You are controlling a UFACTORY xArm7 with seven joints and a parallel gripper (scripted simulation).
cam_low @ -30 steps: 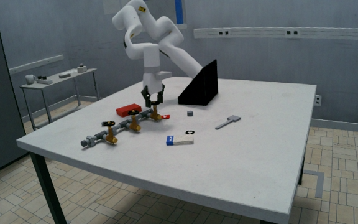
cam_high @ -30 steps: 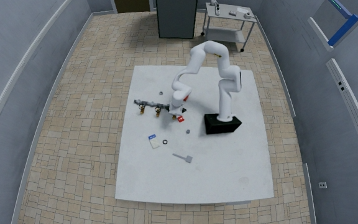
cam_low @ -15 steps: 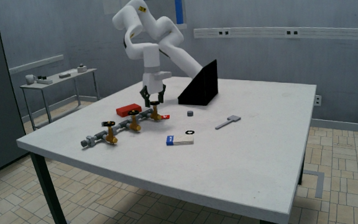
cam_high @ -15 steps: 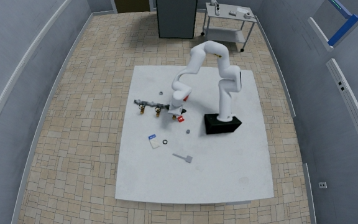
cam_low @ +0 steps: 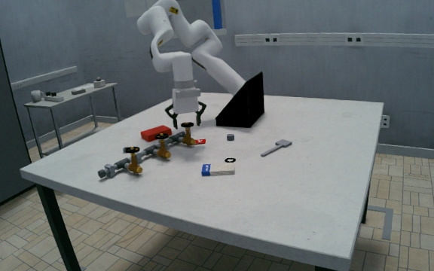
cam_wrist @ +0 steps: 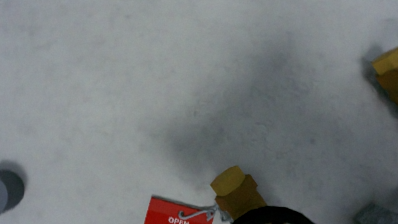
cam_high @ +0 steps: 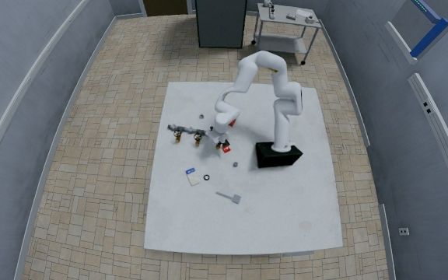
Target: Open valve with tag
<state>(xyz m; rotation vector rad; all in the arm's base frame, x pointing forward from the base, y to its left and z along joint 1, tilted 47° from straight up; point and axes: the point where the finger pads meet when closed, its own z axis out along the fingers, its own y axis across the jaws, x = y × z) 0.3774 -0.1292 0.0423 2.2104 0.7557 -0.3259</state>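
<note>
My hand is 90 mm above the red tag, 40 mm past it and 30 mm to the right of it. Also, from my hand: white box 200 mm to the left, 190 mm ahead, 90 mm below; red block 210 mm to the right, 80 mm below, 80 mm behind; grey flat tool 360 mm to the left, 90 mm below, 30 mm behind.
</note>
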